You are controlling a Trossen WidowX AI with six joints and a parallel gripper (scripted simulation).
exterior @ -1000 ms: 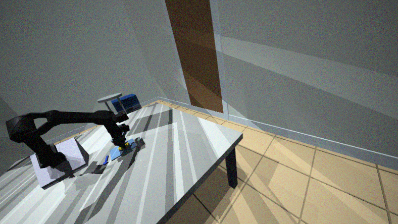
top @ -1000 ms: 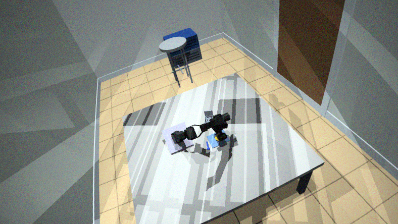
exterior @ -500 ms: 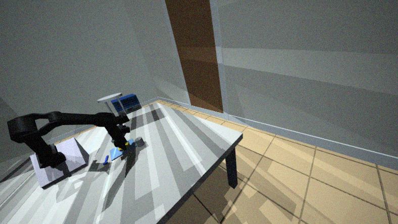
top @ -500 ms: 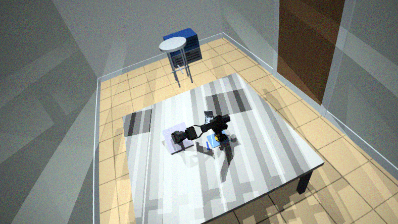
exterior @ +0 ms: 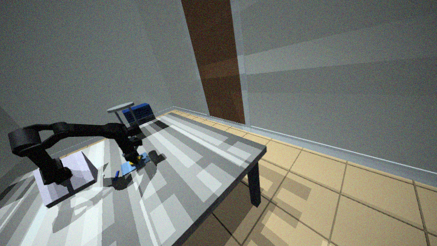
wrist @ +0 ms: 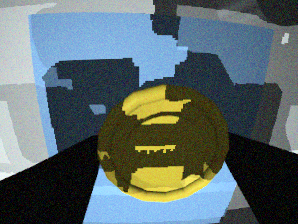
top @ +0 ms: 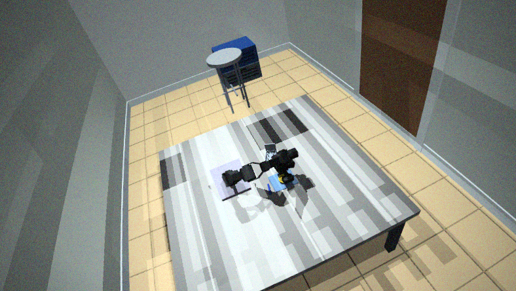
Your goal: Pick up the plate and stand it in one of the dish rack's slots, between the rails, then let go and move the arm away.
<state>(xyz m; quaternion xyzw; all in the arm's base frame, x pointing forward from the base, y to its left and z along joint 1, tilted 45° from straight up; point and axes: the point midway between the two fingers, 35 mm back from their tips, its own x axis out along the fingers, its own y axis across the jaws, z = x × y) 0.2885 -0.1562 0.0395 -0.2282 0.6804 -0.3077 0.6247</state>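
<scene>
The light blue cloth is 1 cm to the left of my gripper tip, 1 cm below it and 1 cm behind it. Round my gripper tip: white cup 8 cm to the right, 8 cm ahead, 1 cm above; then yellow plate 1 cm above; then blue spoon 11 cm behind, 2 cm to the right, 1 cm below.
</scene>
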